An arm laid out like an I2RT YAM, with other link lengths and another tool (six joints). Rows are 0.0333 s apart.
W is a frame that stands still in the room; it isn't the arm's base.
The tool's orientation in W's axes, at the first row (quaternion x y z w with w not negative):
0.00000, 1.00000, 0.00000, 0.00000
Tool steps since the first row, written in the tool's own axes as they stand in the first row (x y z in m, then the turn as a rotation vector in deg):
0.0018, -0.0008, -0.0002, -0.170, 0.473, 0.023
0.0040, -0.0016, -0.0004, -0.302, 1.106, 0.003
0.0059, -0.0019, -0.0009, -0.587, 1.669, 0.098
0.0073, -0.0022, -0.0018, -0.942, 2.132, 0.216
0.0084, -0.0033, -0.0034, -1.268, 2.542, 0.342
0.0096, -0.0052, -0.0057, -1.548, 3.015, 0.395
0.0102, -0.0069, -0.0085, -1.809, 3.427, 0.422
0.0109, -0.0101, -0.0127, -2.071, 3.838, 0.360
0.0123, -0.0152, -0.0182, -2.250, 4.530, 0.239
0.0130, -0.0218, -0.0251, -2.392, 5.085, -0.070
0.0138, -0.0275, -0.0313, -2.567, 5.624, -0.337
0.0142, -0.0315, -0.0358, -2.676, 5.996, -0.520
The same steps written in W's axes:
-0.0018, -0.0008, 0.0002, 0.170, 0.473, -0.023
-0.0040, -0.0016, 0.0004, 0.302, 1.106, -0.003
-0.0059, -0.0019, 0.0009, 0.587, 1.669, -0.098
-0.0073, -0.0022, 0.0018, 0.942, 2.132, -0.216
-0.0084, -0.0033, 0.0034, 1.268, 2.542, -0.342
-0.0096, -0.0052, 0.0057, 1.548, 3.015, -0.395
-0.0102, -0.0069, 0.0085, 1.809, 3.427, -0.422
-0.0109, -0.0101, 0.0127, 2.071, 3.838, -0.360
-0.0123, -0.0152, 0.0182, 2.250, 4.530, -0.239
-0.0130, -0.0218, 0.0251, 2.392, 5.085, 0.070
-0.0138, -0.0275, 0.0313, 2.567, 5.624, 0.337
-0.0142, -0.0315, 0.0358, 2.676, 5.996, 0.520

